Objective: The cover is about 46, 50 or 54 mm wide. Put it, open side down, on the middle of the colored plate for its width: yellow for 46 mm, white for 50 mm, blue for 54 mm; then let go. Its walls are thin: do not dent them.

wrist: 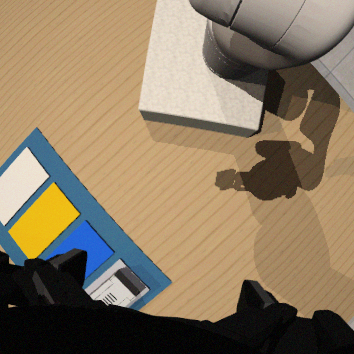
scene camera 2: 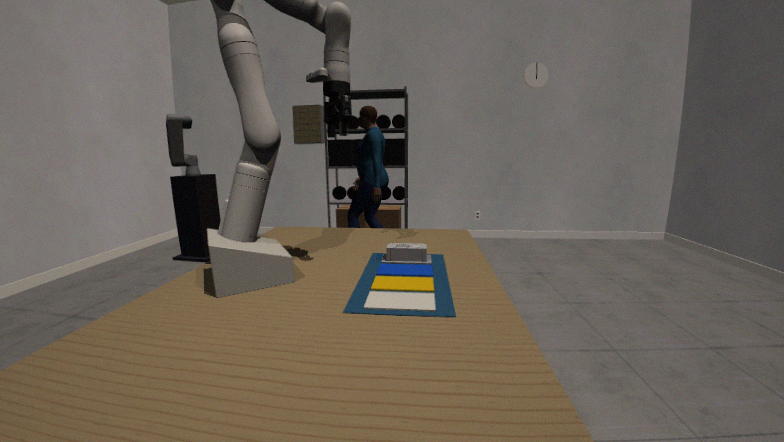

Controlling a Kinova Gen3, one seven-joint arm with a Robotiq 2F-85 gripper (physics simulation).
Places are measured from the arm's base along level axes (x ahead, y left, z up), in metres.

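Where they show: gripper, fingertip midpoint: (wrist: 161, 283) (scene camera 2: 337, 136); arm's base, link origin: (scene camera 2: 238, 237).
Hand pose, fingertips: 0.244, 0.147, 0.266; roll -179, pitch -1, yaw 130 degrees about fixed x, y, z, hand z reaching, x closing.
Each offset is from my fingertips to the top centre of the thing, as dx, dy, dz. "pt": to the spot under its first point. Level surfaces: height alone.
The light grey cover @(+0.196, +0.037, -0.325) (scene camera 2: 406, 252) (wrist: 113, 296) sits on a pale grey plate @(pt +0.134, +0.007, -0.365) (scene camera 2: 385, 260) (wrist: 111, 274) at the far end of the blue-green mat @(dz -0.369) (scene camera 2: 445, 285) (wrist: 145, 271). In the wrist view the gripper partly hides it. The blue plate @(+0.200, -0.058, -0.365) (scene camera 2: 405, 270) (wrist: 89, 246), the yellow plate @(+0.205, -0.153, -0.365) (scene camera 2: 402, 283) (wrist: 44, 220) and the white plate @(+0.209, -0.248, -0.365) (scene camera 2: 400, 300) (wrist: 22, 182) lie in a row on the mat, with nothing on them. My gripper (scene camera 2: 338, 133) (wrist: 161, 283) is open and empty, high above the table. In the scene view it is left of the cover.
The robot's pale base block (scene camera 2: 247, 274) (wrist: 190, 90) stands on the wooden table @(dz -0.371) (scene camera 2: 274, 356) (wrist: 165, 200), left of the mat in the scene view. A person (scene camera 2: 373, 159) is beyond the table, before a shelf rack (scene camera 2: 406, 159). A dark pedestal (scene camera 2: 194, 216) stands at the left.
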